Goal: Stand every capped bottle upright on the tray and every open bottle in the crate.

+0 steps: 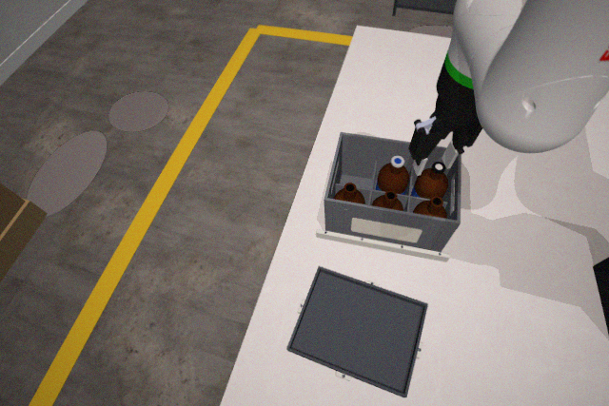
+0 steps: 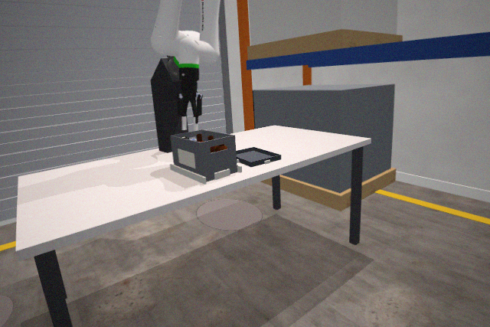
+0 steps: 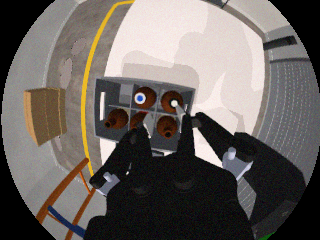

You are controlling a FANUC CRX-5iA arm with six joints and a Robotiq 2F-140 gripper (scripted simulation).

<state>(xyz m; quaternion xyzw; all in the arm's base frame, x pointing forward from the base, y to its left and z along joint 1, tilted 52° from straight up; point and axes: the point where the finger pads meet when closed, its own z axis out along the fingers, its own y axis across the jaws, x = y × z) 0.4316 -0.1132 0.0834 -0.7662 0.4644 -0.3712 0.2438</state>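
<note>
My gripper is now 140 mm above the grey crate, 70 mm short of it and 30 mm to the right of it. From my hand the other things lie so: flat tray: 320 mm to the left, 210 mm below, 30 mm ahead.
</note>
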